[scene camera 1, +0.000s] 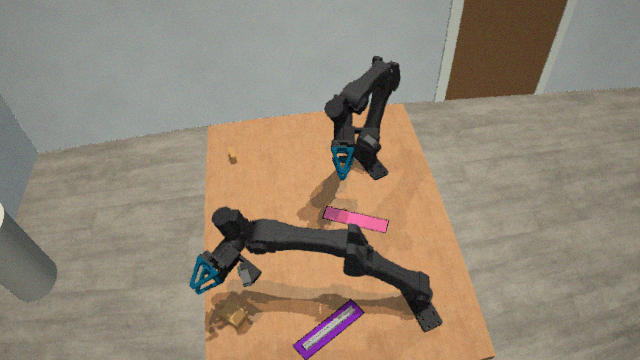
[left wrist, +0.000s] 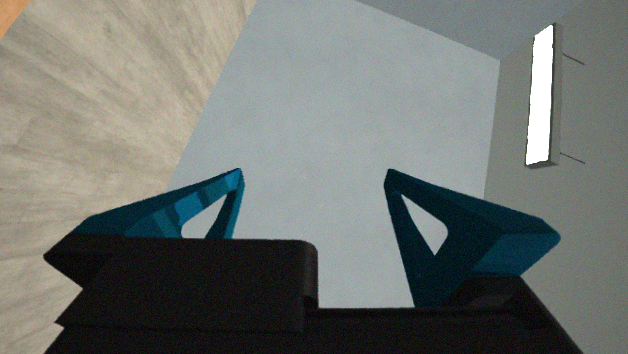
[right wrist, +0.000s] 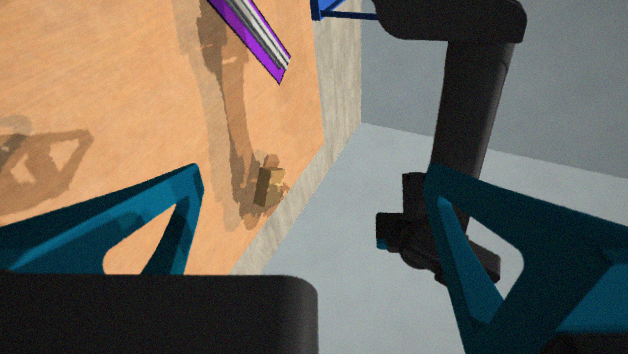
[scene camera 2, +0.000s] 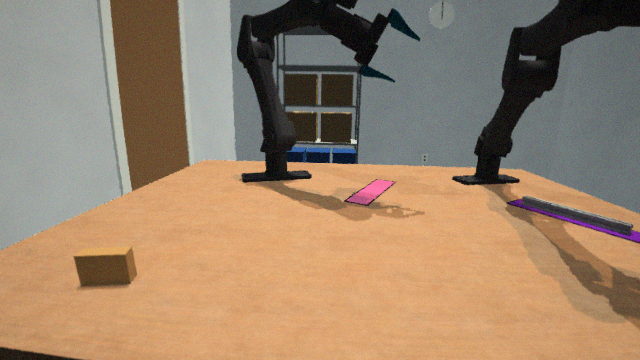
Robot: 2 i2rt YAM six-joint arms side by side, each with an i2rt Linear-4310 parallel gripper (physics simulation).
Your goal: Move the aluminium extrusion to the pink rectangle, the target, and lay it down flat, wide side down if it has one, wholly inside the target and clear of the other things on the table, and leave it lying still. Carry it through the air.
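Pixels of known places: left gripper, between the fingertips: [scene camera 1: 193,290] [left wrist: 314,176]; right gripper, between the fingertips: [scene camera 1: 342,177] [right wrist: 313,176] [scene camera 2: 407,61]; left arm's base, origin of its link: [scene camera 1: 419,303] [scene camera 2: 485,180]; right arm's base, origin of its link: [scene camera 1: 368,161] [scene camera 2: 276,177].
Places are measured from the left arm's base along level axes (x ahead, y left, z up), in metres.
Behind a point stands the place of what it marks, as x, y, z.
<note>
The aluminium extrusion [scene camera 1: 328,327] {0.305, -0.041, 0.014} [scene camera 2: 577,215] {0.316, -0.039, 0.010} [right wrist: 265,37] {0.312, -0.041, 0.020} is a long, thin grey bar. It lies on a purple rectangle [scene camera 1: 301,350] {0.409, -0.006, 0.002} [right wrist: 280,76] {0.418, -0.021, 0.001}. The pink rectangle [scene camera 1: 367,220] {0.013, -0.366, 0.001} [scene camera 2: 371,192] {0.068, -0.399, 0.001} lies between the two arm bases with nothing on it; a shadow crosses one end. My left gripper [scene camera 1: 195,290] {0.627, -0.153, 0.321} [left wrist: 314,176] {0.627, -0.153, 0.321} is open and empty, high near the table's left edge in scene camera 1, well away from the extrusion. My right gripper [scene camera 1: 342,177] {0.123, -0.356, 0.309} [scene camera 2: 406,60] {0.123, -0.356, 0.309} [right wrist: 313,176] {0.123, -0.356, 0.309} is open and empty, raised above the table, above the pink rectangle in scene camera 1's picture.
A tan block [scene camera 1: 233,314] {0.569, -0.187, 0.030} [right wrist: 269,187] {0.547, -0.207, 0.030} lies in shadow near the table's lower left in scene camera 1. A small wooden block [scene camera 1: 232,156] {0.386, -0.837, 0.040} [scene camera 2: 105,267] {0.393, -0.858, 0.023} stands at the upper left there. The left arm stretches across the table between the pink and purple rectangles in that picture.
</note>
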